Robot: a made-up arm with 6 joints. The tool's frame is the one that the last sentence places.
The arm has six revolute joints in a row. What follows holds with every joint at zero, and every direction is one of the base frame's. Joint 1 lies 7.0 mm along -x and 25.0 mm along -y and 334.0 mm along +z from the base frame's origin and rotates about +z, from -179.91 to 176.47 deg. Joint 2 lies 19.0 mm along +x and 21.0 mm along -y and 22.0 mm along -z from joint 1 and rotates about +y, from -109.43 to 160.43 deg. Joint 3 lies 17.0 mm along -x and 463.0 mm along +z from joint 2 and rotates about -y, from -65.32 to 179.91 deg. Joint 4 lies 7.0 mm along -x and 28.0 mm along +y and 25.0 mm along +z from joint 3 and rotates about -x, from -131.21 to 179.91 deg. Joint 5 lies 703.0 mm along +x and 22.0 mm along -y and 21.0 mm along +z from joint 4 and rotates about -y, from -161.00 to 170.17 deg. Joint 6 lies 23.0 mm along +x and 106.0 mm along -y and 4.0 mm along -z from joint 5 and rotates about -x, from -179.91 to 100.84 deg. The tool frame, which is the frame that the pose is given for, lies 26.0 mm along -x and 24.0 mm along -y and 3.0 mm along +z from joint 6; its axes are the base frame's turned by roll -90.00, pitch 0.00 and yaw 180.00 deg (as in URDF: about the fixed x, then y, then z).
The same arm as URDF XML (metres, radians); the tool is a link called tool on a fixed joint. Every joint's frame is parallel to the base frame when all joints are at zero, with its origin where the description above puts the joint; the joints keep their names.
<robot name="arm">
  <link name="base"/>
  <link name="link1"/>
  <link name="link2"/>
  <link name="link3"/>
  <link name="link4"/>
  <link name="link5"/>
  <link name="link6"/>
  <link name="tool"/>
  <joint name="joint 1" type="revolute">
    <parent link="base"/>
    <child link="link1"/>
    <origin xyz="-0.0070 -0.0250 0.3340"/>
    <axis xyz="0 0 1"/>
    <limit lower="-3.1400" upper="3.0800"/>
  </joint>
  <joint name="joint 2" type="revolute">
    <parent link="link1"/>
    <child link="link2"/>
    <origin xyz="0.0190 -0.0210 -0.0220"/>
    <axis xyz="0 1 0"/>
    <limit lower="-1.9099" upper="2.8000"/>
  </joint>
  <joint name="joint 3" type="revolute">
    <parent link="link2"/>
    <child link="link3"/>
    <origin xyz="-0.0170 0.0000 0.4630"/>
    <axis xyz="0 -1 0"/>
    <limit lower="-1.1400" upper="3.1400"/>
  </joint>
  <joint name="joint 4" type="revolute">
    <parent link="link3"/>
    <child link="link4"/>
    <origin xyz="-0.0070 0.0280 0.0250"/>
    <axis xyz="-1 0 0"/>
    <limit lower="-2.2900" upper="3.1400"/>
  </joint>
  <joint name="joint 5" type="revolute">
    <parent link="link4"/>
    <child link="link5"/>
    <origin xyz="0.7030 -0.0220 0.0210"/>
    <axis xyz="0 -1 0"/>
    <limit lower="-2.8100" upper="2.9700"/>
  </joint>
  <joint name="joint 6" type="revolute">
    <parent link="link5"/>
    <child link="link6"/>
    <origin xyz="0.0230 -0.1060 -0.0040"/>
    <axis xyz="-1 0 0"/>
    <limit lower="-3.1400" upper="1.7600"/>
  </joint>
  <joint name="tool_fixed" type="fixed">
    <parent link="link6"/>
    <child link="tool"/>
    <origin xyz="-0.0260 -0.0240 0.0030" rpy="-1.5708 0.0000 3.1416"/>
  </joint>
</robot>

